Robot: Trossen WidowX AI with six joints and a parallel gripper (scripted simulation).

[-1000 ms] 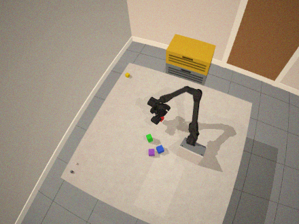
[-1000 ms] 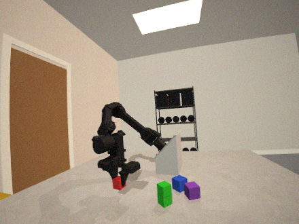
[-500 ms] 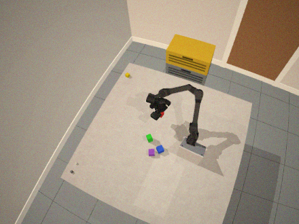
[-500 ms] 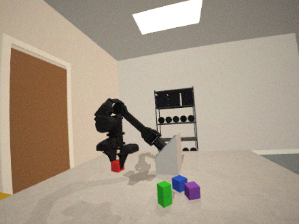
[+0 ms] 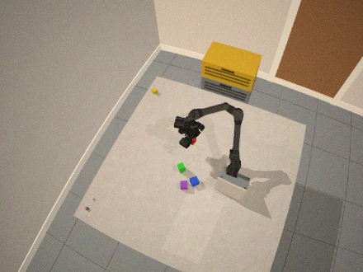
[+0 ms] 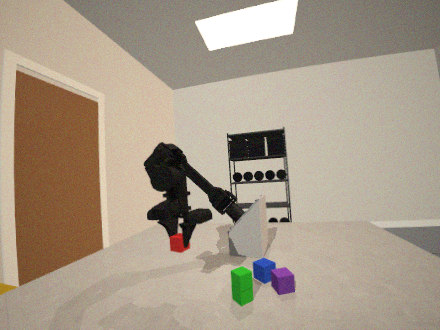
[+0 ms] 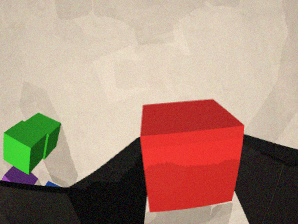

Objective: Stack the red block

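The purple block is 270 mm to the left of my gripper tip, 100 mm below it and 40 mm behind it. Round my gripper tip: small yellow block 450 mm ahead, 380 mm to the right, 110 mm below; red block 10 mm above; blue block 220 mm to the left, 100 mm below, 90 mm behind.
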